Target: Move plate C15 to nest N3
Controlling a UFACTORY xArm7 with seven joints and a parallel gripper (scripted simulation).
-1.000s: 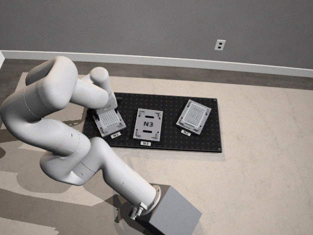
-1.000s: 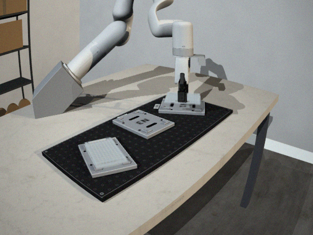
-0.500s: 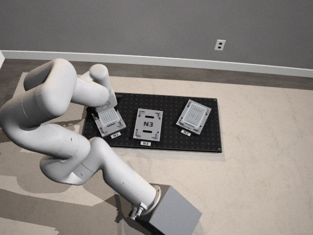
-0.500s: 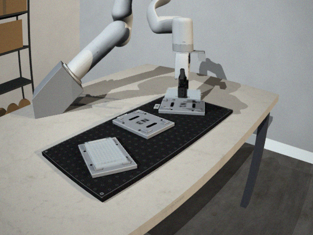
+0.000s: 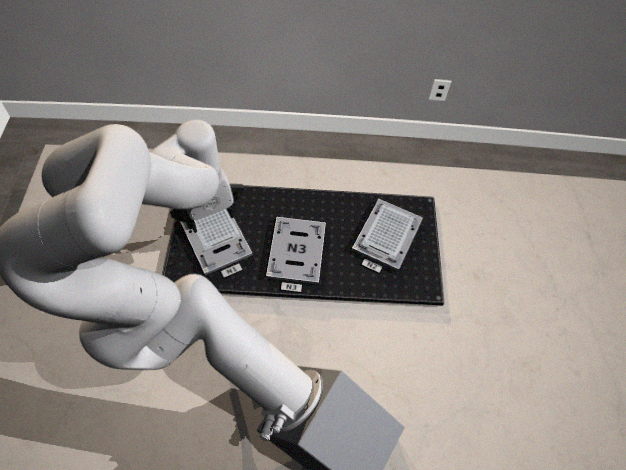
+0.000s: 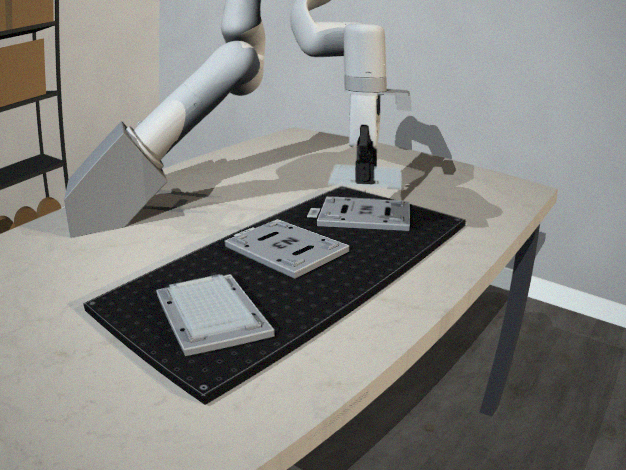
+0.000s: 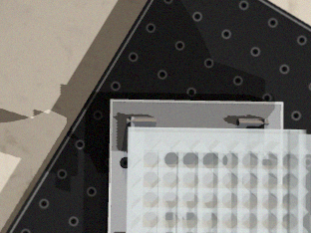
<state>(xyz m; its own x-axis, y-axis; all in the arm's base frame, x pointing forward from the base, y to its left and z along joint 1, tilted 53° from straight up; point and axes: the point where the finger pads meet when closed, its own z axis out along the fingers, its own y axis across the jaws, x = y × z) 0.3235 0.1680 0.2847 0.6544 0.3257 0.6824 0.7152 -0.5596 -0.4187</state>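
My gripper is now 40 mm short of the nest, 190 mm to the left of it and 80 mm above it. The rest, counted from my hand: nest N1: 80 mm below; nest N2: 160 mm ahead, 380 mm to the right, 80 mm below.
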